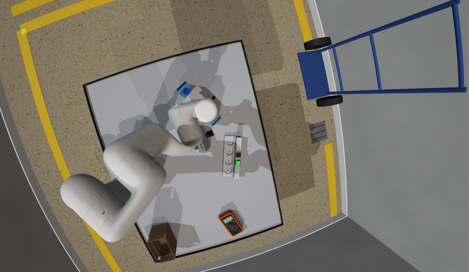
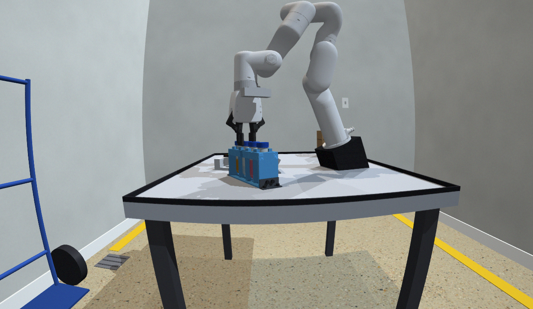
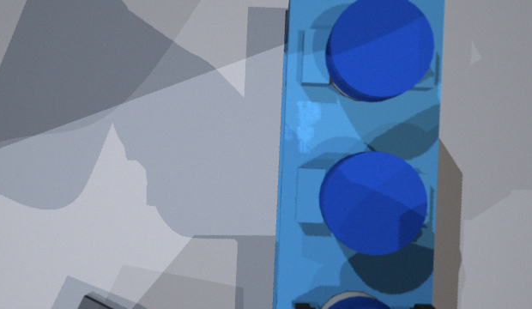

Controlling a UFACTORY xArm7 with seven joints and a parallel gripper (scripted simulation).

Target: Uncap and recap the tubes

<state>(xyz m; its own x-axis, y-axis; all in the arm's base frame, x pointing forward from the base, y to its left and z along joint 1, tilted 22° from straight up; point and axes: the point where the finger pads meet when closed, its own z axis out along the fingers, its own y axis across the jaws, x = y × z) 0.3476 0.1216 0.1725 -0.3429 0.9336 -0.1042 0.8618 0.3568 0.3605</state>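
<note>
Now: hand 50 mm to the left of the threaded tube neck, 20 mm short of it and 10 mm above it. Also, from my hand: key housing: 130 mm to the right, 100 mm behind, 80 mm below; then blue cycle key: 110 mm to the right, 110 mm behind, 60 mm below; then green ready key: 150 mm to the right, 120 mm behind, 60 mm below.
</note>
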